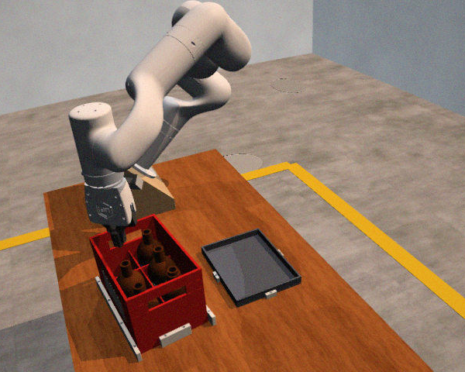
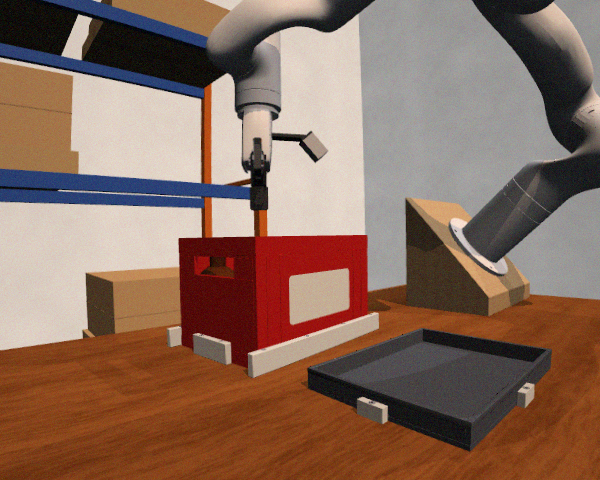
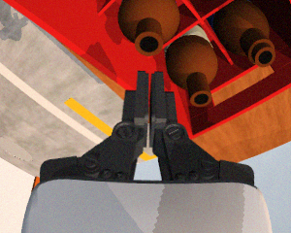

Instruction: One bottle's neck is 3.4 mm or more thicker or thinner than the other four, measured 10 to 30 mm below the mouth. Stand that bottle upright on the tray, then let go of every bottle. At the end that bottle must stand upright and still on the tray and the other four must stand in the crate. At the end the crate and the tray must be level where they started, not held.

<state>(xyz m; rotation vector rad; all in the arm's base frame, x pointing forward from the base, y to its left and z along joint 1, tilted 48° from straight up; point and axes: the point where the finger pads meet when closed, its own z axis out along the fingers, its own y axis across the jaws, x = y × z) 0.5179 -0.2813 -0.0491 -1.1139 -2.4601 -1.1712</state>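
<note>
Now: hand 50 mm to the right of the red crate and 160 mm above it. From my hand the other things lie so: dark grey tray 30 mm ahead, 330 mm to the left, 230 mm below; brown bottle 90 mm ahead, 160 mm below.
</note>
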